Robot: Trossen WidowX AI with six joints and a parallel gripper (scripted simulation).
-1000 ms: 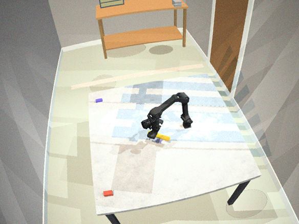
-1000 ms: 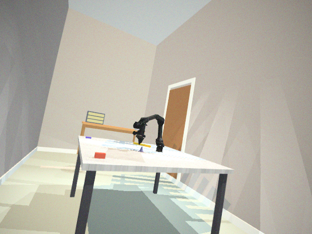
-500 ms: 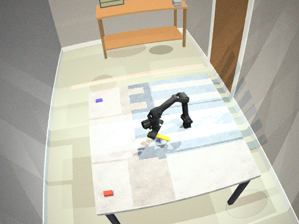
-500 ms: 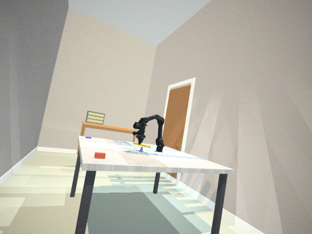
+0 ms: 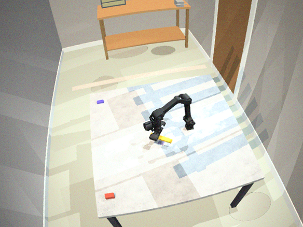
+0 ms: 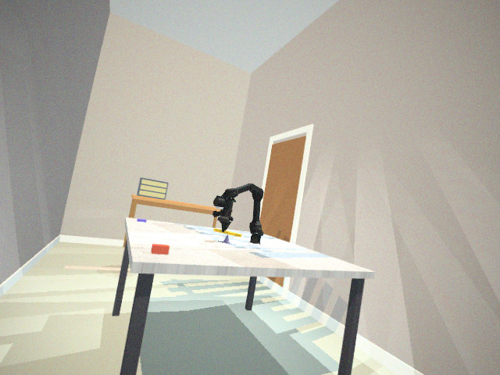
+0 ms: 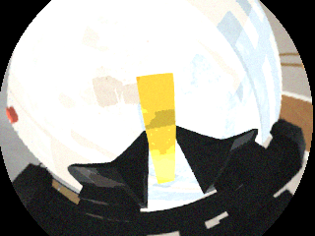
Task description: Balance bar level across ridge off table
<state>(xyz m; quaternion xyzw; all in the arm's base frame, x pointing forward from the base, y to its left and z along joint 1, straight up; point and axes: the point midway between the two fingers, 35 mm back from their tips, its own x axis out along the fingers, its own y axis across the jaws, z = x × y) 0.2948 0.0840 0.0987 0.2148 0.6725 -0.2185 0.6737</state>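
Now: gripper tip 2 cm to the right of the yellow bar and 2 cm past it. From my gripper tip the other things lie so: blue block (58 cm to the right, 45 cm ahead, 6 cm below); then red block (45 cm ahead, 42 cm to the left, 5 cm below).
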